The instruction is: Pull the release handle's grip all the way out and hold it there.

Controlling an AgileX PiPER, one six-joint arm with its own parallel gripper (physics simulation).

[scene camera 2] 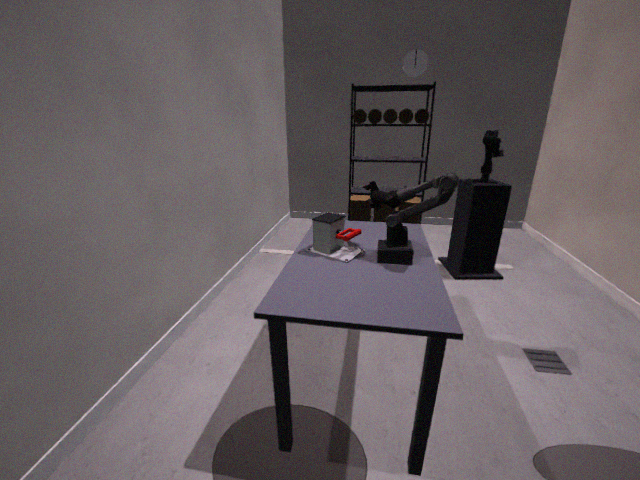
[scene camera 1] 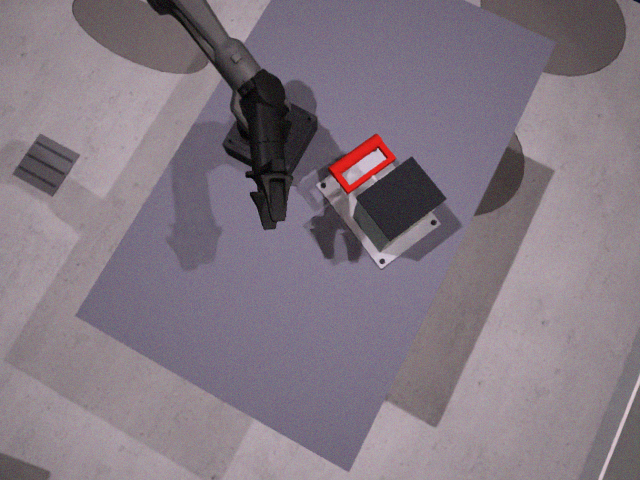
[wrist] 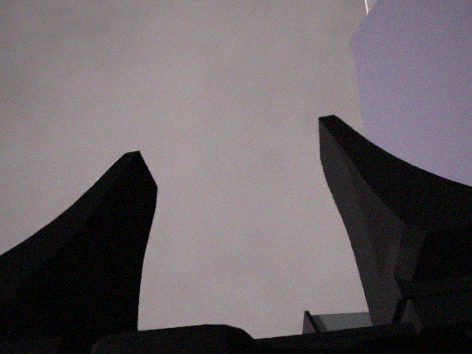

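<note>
The release handle's red rectangular grip (scene camera 1: pixel 338 167) (scene camera 2: pixel 348 238) stands out from the side of a grey housing with a dark top (scene camera 1: pixel 401 198) (scene camera 2: pixel 328 235). The housing stands on a light base plate (scene camera 1: pixel 381 258) (scene camera 2: pixel 347 258) with dark holes near its corners. A short gap shows between grip and housing. My gripper (scene camera 1: pixel 273 224) (scene camera 2: pixel 368 186) (wrist: pixel 231 154) is open and empty. It hangs high above the table, apart from the grip, to its lower left in scene camera 1. The grip does not show in the wrist view.
The arm's dark base (scene camera 1: pixel 305 129) (scene camera 2: pixel 394 253) stands on the blue-grey table (scene camera 1: pixel 248 320) (scene camera 2: pixel 361 299), close to the base plate. In scene camera 2, a black pedestal (scene camera 2: pixel 478 227) with a dark device on it and a shelf rack (scene camera 2: pixel 392 88) stand on the floor beyond.
</note>
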